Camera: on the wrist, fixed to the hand. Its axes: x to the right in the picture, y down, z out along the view.
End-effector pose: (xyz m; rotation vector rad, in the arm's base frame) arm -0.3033 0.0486 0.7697 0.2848 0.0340 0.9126
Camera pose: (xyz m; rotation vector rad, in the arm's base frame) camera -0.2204 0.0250 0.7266 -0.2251 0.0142 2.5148
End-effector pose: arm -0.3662 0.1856 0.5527 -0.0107 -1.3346 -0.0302
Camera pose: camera -0.3390 0.0956 0.5740 -1.2324 -0.6400 1.0585
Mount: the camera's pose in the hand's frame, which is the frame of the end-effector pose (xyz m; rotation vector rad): 0.0285 -0.0890 -0.0237 -0.2929 0.3760 1.5909
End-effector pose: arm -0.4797 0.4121 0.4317 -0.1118 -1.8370 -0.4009
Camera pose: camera -0.4915 0.3174 0.4454 -1.4525 -0.8592 0.4309
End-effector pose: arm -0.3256 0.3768 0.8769 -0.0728 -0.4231 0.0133
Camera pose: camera -0.2901 0.2872 0.8736 -0.6747 0.1039 1.4833
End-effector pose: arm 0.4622 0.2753 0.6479 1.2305 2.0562 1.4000
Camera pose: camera 0.3894 0.2738 0.5847 -1.8718 -0.3970 -1.6813
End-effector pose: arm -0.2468 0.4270 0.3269 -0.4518 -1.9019 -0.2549
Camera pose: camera -0.2737 0.3428 0.3654 -1.7726 -0.7103 0.4274
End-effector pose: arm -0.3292 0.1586 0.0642 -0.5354 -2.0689 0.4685
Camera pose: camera -0.3397 0.1027 0.1420 -2.2235 -0.9646 0.8207
